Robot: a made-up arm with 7 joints. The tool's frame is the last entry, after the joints.
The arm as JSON. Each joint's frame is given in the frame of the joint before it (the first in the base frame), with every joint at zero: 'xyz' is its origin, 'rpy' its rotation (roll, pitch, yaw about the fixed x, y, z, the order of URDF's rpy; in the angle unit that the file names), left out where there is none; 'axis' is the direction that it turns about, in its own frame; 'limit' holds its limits. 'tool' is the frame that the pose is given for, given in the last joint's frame.
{
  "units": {
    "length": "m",
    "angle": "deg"
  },
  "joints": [
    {
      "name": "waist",
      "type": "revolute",
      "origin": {
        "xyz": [
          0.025,
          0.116,
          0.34
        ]
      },
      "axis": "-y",
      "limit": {
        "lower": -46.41,
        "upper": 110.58
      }
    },
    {
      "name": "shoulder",
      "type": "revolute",
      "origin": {
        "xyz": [
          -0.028,
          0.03,
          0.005
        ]
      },
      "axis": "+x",
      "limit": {
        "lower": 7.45,
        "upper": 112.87
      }
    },
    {
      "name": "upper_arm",
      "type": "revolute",
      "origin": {
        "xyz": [
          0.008,
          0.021,
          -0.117
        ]
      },
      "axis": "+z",
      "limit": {
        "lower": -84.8,
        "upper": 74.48
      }
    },
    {
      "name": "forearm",
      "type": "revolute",
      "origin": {
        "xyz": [
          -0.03,
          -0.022,
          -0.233
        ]
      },
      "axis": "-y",
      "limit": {
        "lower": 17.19,
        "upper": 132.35
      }
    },
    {
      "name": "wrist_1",
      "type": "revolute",
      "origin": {
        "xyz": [
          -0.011,
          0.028,
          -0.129
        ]
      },
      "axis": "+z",
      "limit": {
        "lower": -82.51,
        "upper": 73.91
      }
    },
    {
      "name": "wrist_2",
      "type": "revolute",
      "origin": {
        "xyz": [
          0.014,
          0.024,
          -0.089
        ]
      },
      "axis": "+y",
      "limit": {
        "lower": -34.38,
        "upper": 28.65
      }
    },
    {
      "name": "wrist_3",
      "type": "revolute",
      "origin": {
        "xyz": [
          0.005,
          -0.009,
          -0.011
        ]
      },
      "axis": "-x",
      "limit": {
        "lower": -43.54,
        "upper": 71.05
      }
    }
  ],
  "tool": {
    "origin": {
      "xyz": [
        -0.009,
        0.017,
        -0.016
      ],
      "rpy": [
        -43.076,
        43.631,
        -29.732
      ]
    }
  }
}
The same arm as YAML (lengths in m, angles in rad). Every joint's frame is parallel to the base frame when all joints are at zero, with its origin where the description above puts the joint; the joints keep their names.
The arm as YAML. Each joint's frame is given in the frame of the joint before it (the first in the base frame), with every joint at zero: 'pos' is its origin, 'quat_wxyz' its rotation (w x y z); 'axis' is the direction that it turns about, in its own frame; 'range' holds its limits. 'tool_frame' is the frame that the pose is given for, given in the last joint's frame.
length_unit: m
angle_unit: rad
joints:
  - joint: waist
    pos: [0.025, 0.116, 0.34]
    quat_wxyz: [1.0, 0.0, 0.0, 0.0]
    axis: "-y"
    range: [-0.81, 1.93]
  - joint: shoulder
    pos: [-0.028, 0.03, 0.005]
    quat_wxyz: [1.0, 0.0, 0.0, 0.0]
    axis: "+x"
    range: [0.13, 1.97]
  - joint: upper_arm
    pos: [0.008, 0.021, -0.117]
    quat_wxyz: [1.0, 0.0, 0.0, 0.0]
    axis: "+z"
    range: [-1.48, 1.2999]
  - joint: forearm
    pos: [-0.03, -0.022, -0.233]
    quat_wxyz: [1.0, 0.0, 0.0, 0.0]
    axis: "-y"
    range: [0.3, 2.3099]
  - joint: wrist_1
    pos: [-0.011, 0.028, -0.129]
    quat_wxyz: [1.0, 0.0, 0.0, 0.0]
    axis: "+z"
    range: [-1.4401, 1.29]
  - joint: wrist_2
    pos: [0.014, 0.024, -0.089]
    quat_wxyz: [1.0, 0.0, 0.0, 0.0]
    axis: "+y"
    range: [-0.6, 0.5]
  - joint: wrist_3
    pos: [0.005, -0.009, -0.011]
    quat_wxyz: [1.0, 0.0, 0.0, 0.0]
    axis: "-x"
    range: [-0.7599, 1.2401]
tool_frame:
  pos: [-0.009, 0.017, -0.016]
  quat_wxyz: [0.869657, -0.240734, 0.421543, -0.089693]

